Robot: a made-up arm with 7 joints.
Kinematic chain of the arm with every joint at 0, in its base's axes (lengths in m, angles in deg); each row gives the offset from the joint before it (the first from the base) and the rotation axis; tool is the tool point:
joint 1: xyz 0 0 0 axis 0 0.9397 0.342
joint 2: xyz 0 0 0 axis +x
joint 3: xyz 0 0 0 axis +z
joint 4: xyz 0.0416 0 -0.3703 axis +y
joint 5: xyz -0.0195 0 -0.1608 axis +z
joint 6: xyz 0 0 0 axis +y
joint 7: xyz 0 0 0 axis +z
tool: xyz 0 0 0
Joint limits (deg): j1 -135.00..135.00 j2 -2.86..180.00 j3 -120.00..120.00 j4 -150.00..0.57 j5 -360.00..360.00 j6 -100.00..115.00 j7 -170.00..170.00
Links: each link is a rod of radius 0.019 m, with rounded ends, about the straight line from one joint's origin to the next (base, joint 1, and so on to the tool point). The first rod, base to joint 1, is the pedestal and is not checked.
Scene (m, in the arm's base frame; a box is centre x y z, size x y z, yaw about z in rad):
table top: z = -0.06
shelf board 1: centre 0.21 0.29 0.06 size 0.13 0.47 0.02 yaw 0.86
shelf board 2: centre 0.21 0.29 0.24 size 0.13 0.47 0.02 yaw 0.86
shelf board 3: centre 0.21 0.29 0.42 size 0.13 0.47 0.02 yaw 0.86
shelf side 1: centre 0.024 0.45 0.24 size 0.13 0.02 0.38 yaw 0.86
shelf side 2: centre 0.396 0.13 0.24 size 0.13 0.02 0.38 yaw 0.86
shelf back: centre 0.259 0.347 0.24 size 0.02 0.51 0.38 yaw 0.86
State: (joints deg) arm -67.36 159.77 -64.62 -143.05 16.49 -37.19 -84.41
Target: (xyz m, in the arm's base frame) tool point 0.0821 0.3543 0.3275
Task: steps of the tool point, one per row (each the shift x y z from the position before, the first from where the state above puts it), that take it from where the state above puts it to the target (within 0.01 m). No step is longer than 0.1 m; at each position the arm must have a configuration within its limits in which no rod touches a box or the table.
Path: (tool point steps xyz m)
1: 0.0289 0.0241 0.0363
2: 0.0290 0.0232 0.0320
3: 0.0281 0.0225 0.0269
4: 0.0261 0.0221 0.0212
5: 0.0225 0.0218 0.0151
6: 0.0179 0.0215 0.0090

